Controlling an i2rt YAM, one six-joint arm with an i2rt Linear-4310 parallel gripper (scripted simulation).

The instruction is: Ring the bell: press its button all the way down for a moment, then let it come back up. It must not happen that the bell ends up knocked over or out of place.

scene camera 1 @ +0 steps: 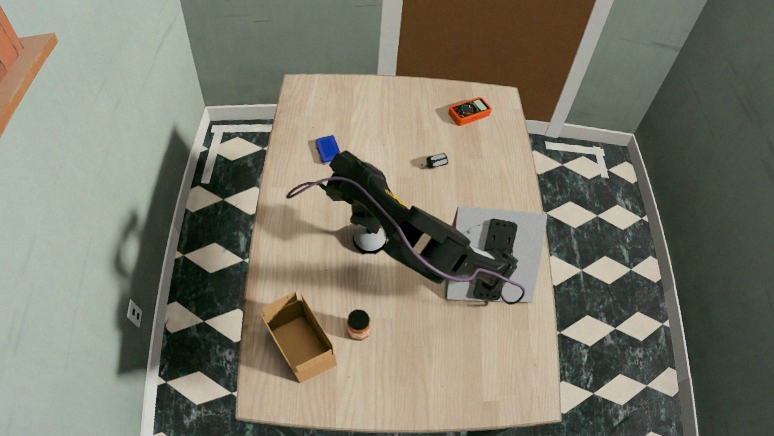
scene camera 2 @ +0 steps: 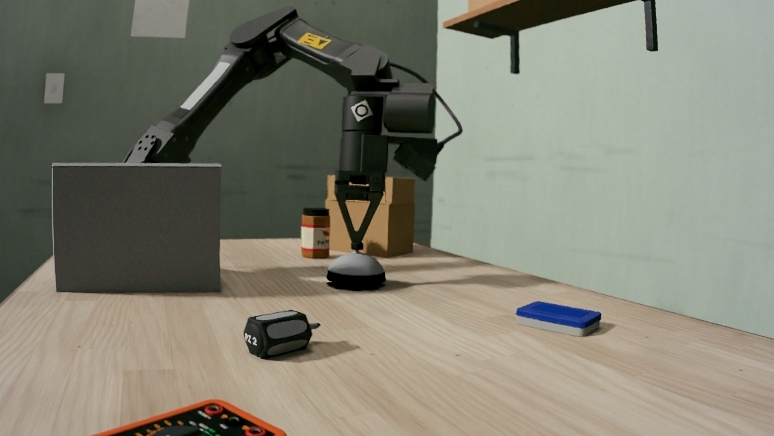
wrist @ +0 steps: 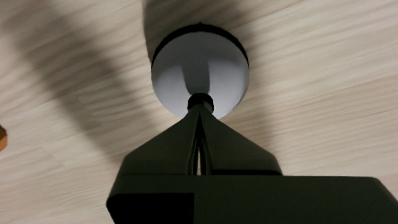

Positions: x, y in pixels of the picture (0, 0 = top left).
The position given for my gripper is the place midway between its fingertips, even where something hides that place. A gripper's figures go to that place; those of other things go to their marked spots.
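A cardboard box (scene camera 2: 391, 231) is here, 102 cm from the lens, while my gripper (scene camera 2: 356, 242) is 76 cm from the lens. There's a bell (scene camera 2: 356, 271) too, 72 cm from the lens, so the bell is nearer to the lens than the cardboard box. The marked spots on the box and the bell are 31 cm apart.
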